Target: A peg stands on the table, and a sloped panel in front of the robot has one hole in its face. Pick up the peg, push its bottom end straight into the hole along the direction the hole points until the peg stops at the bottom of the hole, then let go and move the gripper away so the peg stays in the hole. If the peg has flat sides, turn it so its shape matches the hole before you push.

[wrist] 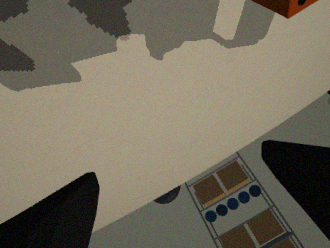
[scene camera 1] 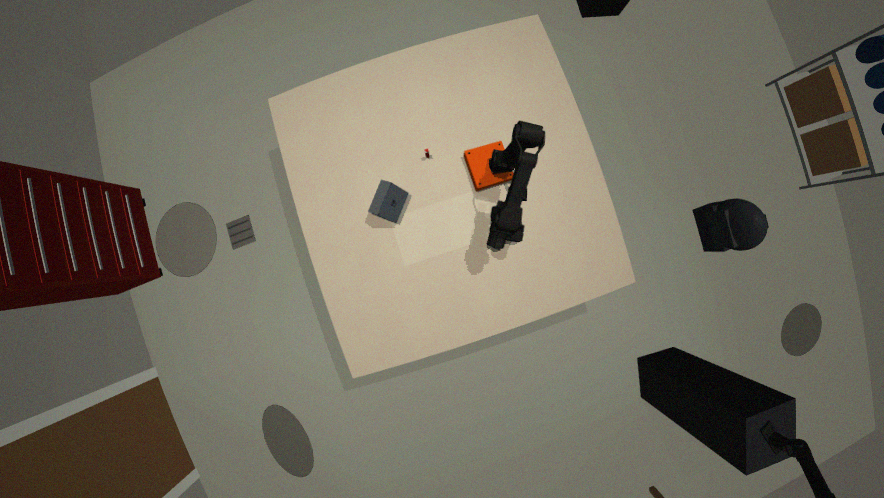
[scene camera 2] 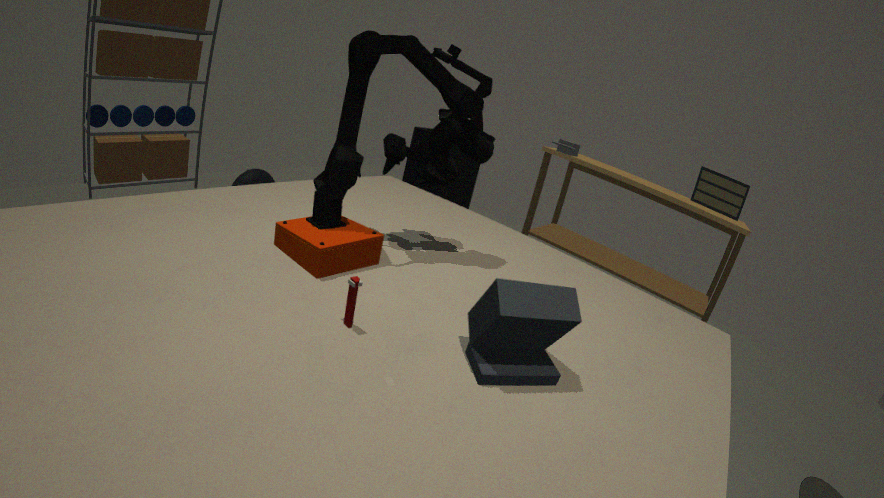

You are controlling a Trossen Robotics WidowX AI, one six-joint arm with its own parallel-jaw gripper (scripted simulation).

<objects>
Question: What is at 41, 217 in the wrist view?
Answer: The gripper.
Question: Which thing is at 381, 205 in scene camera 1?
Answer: A grey sloped panel.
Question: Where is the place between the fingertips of the gripper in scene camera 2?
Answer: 399, 179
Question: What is the gripper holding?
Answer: Nothing.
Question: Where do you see a grey sloped panel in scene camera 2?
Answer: At 511, 314
</objects>
